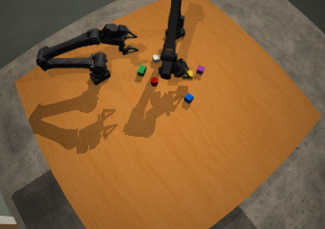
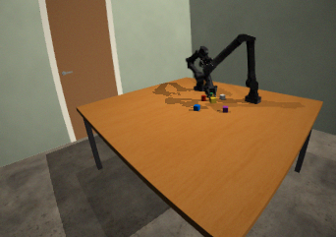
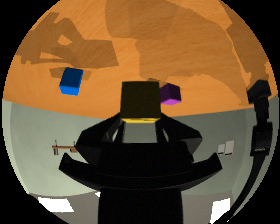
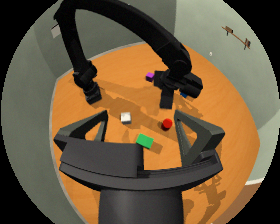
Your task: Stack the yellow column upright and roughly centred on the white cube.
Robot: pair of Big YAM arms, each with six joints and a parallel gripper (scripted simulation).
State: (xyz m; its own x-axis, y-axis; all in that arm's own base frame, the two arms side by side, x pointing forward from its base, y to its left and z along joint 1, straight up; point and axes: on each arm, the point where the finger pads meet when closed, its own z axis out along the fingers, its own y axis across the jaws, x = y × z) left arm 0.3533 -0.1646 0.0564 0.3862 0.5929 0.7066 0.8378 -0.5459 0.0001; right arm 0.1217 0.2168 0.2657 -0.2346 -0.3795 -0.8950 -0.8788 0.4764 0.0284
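Now: left hand 23 cm past the white cube, 6 cm to the left of it and 6 cm above it. From my left hand the other things lie so: blue cube 11 cm ahead, 7 cm to the right, 6 cm below; then purple cube 11 cm to the left, 6 cm below, 1 cm behind; then yellow column 2 cm below.
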